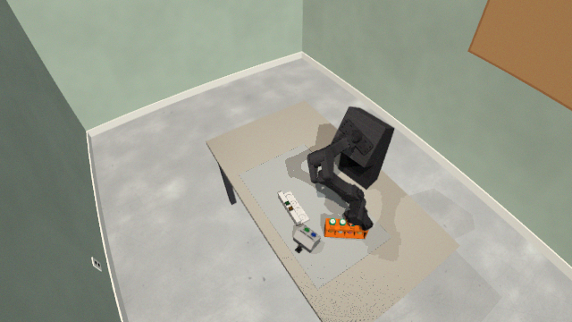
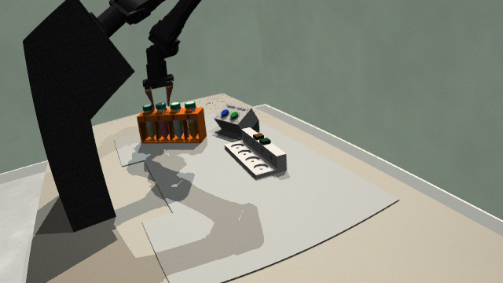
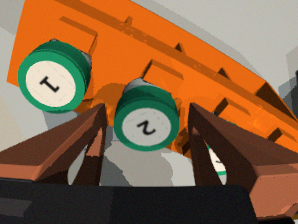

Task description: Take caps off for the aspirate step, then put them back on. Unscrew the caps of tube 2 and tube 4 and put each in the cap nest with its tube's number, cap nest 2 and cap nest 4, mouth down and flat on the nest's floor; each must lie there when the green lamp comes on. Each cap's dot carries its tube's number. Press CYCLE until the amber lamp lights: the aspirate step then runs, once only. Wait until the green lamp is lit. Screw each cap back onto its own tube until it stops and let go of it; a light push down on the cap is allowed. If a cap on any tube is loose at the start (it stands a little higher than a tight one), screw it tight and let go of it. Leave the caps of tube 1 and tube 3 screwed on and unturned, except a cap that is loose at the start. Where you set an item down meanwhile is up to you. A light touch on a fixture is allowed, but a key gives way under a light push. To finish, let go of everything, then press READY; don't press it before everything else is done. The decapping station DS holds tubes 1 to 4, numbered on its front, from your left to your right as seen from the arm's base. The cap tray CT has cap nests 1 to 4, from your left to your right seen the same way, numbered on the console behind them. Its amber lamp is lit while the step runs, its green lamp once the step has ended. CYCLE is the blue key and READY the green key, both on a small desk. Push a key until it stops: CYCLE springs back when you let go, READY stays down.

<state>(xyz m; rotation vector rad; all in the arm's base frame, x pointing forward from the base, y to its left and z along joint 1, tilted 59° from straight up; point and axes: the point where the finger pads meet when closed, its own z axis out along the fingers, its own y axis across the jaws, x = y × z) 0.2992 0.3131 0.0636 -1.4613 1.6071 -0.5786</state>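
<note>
My hand is 5 cm past the cap 1 and 2 cm to the right of it. Round my hand: green ready key: 23 cm ahead, 6 cm to the right, 5 cm below; blue cycle key: 20 cm ahead, 5 cm below, 2 cm to the right.
</note>
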